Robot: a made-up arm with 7 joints. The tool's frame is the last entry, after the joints.
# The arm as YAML. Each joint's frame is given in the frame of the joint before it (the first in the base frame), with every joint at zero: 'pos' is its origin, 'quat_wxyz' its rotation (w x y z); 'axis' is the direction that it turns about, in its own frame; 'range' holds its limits. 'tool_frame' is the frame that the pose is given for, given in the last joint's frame.
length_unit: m
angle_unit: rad
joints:
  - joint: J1
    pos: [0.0, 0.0, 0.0]
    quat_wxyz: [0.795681, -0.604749, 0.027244, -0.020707]
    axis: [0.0, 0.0, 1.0]
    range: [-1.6, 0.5]
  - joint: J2
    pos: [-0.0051, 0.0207, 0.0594]
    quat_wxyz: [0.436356, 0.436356, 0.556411, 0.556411]
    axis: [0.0, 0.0, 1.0]
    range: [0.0, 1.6]
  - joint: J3
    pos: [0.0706, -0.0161, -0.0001]
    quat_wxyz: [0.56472, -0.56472, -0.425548, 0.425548]
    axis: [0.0, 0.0, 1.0]
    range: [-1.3, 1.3]
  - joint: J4
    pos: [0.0, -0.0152, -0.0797]
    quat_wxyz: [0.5, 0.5, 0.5, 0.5]
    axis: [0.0, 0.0, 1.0]
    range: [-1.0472, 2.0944]
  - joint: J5
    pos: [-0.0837, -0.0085, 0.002]
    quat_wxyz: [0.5, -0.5, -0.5, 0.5]
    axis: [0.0, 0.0, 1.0]
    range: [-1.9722, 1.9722]
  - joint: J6
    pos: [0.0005, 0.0, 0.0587]
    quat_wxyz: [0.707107, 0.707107, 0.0, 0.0]
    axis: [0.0, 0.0, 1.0]
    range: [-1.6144, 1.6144]
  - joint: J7
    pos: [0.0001, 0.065, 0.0]
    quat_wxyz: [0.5, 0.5, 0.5, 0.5]
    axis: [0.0, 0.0, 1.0]
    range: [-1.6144, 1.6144]
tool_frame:
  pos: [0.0, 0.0, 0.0]
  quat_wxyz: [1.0, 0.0, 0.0, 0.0]
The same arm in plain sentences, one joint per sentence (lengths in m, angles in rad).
The arm has seven revolute joints in a row. What follows holds with every joint at zero, and every direction is one of the base frame's.
The first joint is mounted at the same point as the base frame's origin and turns about the direction (0.068403, 0.961235, 0.26711), from -1.6 to 0.5 rad.
The second joint is mounted 0.001 m along -x and 0.063 m along +y and 0.004 m along -z from the first joint and turns about the direction (0.968889, -0.0002, -0.247497), from 0 to 1.6 rad.
The third joint is mounted 0.018 m along -x and 0.004 m along +y and 0.07 m along -z from the second joint and turns about the direction (0.247497, -0.0001, 0.968889), from -1.3 to 1.3 rad.
The fourth joint is mounted 0.005 m along -x and 0.081 m along -z from the third joint and turns about the direction (0.0002, 1, 0), from -1.0472 to 2.0944 rad.
The fifth joint is mounted 0.079 m along +x and 0.002 m along +y and 0.0289 m along -z from the fourth joint and turns about the direction (0.968889, -0.0002, -0.247497), from -1.9722 to 1.9722 rad.
The sixth joint is mounted 0.057 m along +x and 0.014 m along -z from the fifth joint and turns about the direction (0.0002, 1, 0), from -1.6144 to 1.6144 rad.
The seventh joint is mounted 0.063 m along +x and 0.016 m along -z from the sixth joint and turns about the direction (0.247497, -0.0001, 0.968889), from -1.6144 to 1.6144 rad.
The tool frame, which is the frame that the pose is given for, is mounted at the same point as the seventh joint; its axes are the base frame's turned by roll 0, pitch 0.2501 and yaw -0.0002 rad (as in URDF: about the fixed x, then y, then z).

